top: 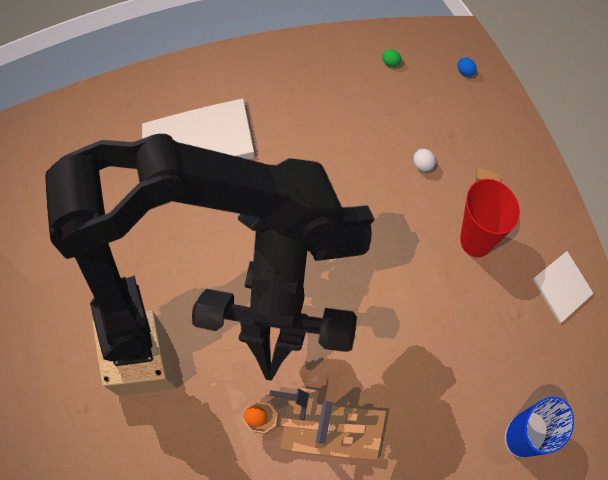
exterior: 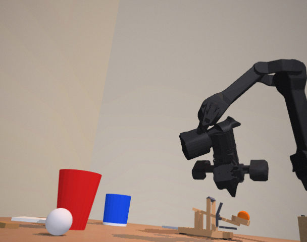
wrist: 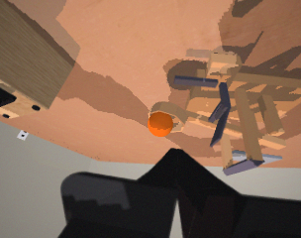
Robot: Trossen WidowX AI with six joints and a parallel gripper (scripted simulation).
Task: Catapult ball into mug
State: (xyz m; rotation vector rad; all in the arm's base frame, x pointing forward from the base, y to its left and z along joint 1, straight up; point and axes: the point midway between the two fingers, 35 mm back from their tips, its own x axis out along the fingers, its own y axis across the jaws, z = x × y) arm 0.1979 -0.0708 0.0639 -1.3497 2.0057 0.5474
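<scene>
The orange ball is 3 cm behind my gripper tip, 4 cm to the right of it and 5 cm below it. Also, from my gripper tip: catapult upright frame 5 cm ahead, 7 cm to the right, 3 cm below; then red cup 38 cm ahead, 16 cm to the left, 8 cm below; then catapult 4 cm ahead, 5 cm to the right, 6 cm below.
</scene>
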